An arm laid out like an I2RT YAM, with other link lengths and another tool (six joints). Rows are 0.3 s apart.
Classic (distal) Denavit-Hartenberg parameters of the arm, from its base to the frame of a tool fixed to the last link. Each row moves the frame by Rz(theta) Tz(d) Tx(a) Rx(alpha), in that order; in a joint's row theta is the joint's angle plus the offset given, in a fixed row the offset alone. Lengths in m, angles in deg.
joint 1: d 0.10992, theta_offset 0, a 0.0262, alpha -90
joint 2: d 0, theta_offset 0, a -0.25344, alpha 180
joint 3: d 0, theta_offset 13.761, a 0.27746, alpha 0
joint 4: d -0.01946, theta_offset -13.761, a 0.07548, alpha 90
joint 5: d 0.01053, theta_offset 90, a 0, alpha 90
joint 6: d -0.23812, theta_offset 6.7, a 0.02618, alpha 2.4
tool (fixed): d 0.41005, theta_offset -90, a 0, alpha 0
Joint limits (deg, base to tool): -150..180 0..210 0..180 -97..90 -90..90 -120..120
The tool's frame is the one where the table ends.
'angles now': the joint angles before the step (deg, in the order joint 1, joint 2, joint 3, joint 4, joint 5, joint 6). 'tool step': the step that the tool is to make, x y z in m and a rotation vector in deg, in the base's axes. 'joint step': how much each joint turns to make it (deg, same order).
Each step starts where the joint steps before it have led.
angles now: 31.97 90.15 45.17 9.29 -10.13 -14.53
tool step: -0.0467 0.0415 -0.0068 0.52 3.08 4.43
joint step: 8.35 -1.27 -1.20 -1.58 1.82 4.18
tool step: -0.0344 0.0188 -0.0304 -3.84 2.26 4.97
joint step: 4.92 2.40 -1.43 -0.57 0.77 -1.04
